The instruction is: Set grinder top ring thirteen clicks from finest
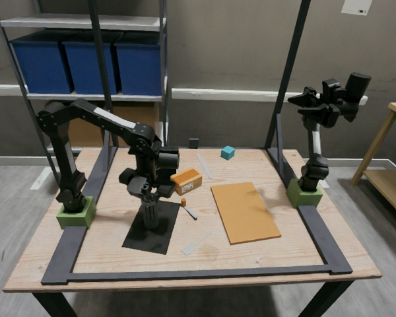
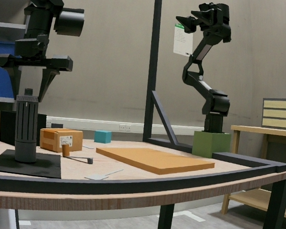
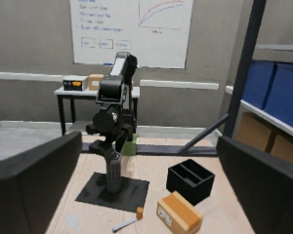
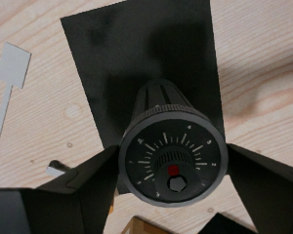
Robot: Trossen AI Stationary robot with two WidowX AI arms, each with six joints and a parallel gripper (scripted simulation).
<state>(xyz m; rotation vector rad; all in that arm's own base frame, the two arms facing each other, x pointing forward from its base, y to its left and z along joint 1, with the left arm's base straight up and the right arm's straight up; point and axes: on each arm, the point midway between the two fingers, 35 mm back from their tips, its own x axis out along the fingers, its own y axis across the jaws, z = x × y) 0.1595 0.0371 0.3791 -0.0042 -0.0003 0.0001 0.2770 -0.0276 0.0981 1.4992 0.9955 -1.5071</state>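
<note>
Right now my right hand is 30 mm above the top ring. Also, from my right hand: dark hand grinder (60 mm below, 10 mm ahead); then crank (160 mm below, 150 mm to the left, 50 mm behind); then black mat (170 mm below, 10 mm to the left, 10 mm behind).
</note>
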